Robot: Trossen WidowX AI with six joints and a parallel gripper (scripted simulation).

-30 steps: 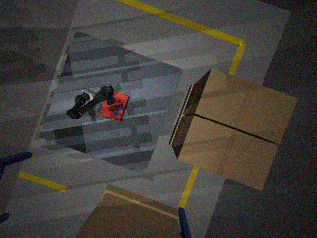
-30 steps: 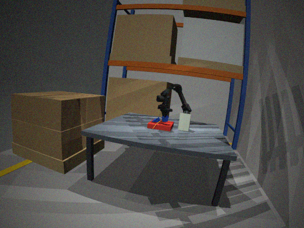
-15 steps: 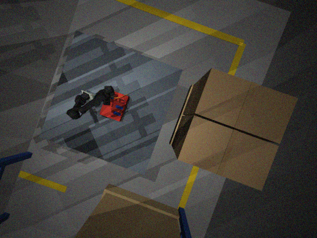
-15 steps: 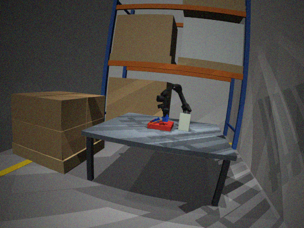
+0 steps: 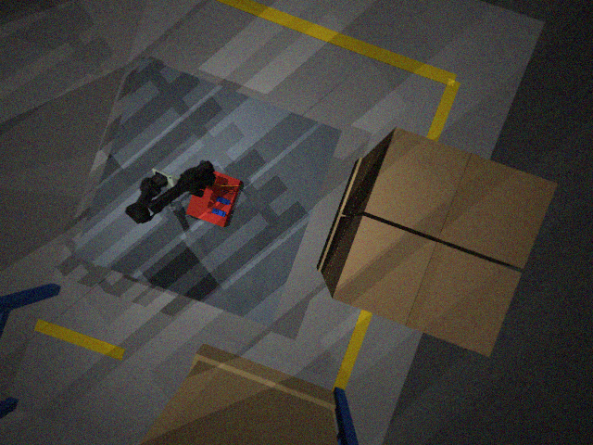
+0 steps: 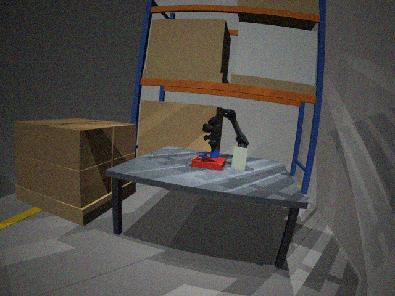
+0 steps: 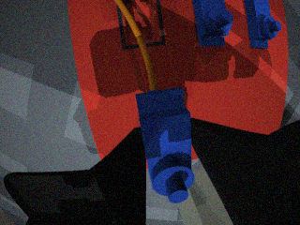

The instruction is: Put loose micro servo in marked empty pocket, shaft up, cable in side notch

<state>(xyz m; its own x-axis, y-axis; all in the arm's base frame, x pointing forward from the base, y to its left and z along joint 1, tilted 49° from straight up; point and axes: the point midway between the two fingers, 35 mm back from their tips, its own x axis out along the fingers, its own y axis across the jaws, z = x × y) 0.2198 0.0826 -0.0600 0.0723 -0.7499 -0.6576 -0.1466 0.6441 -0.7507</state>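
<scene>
Now: gripper tip 1 cm past the red robot deck, 8 cm to the left of it and 10 cm above it.
</scene>
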